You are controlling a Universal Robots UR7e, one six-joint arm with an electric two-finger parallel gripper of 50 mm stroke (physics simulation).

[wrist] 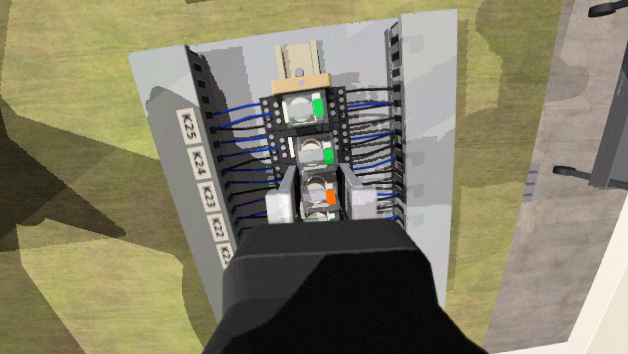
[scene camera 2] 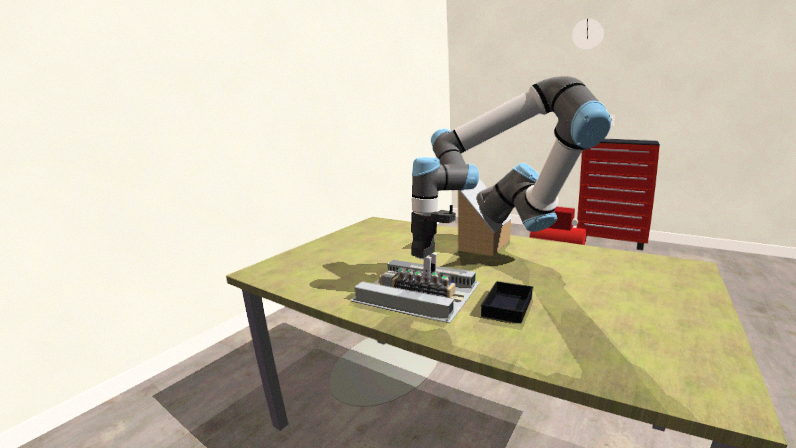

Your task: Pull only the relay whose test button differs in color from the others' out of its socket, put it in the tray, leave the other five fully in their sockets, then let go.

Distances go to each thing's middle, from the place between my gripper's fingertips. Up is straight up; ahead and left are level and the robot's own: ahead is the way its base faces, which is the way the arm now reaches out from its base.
Labels:
Right now the orange-button relay (wrist: 319, 191) is 10 mm to the right of my hand and 10 mm below it. From my hand the other things lie so: relay panel (scene camera 2: 467, 292): 40 mm to the right, 60 mm below; then tan end block (wrist: 320, 80): 70 mm to the left, 40 mm below.

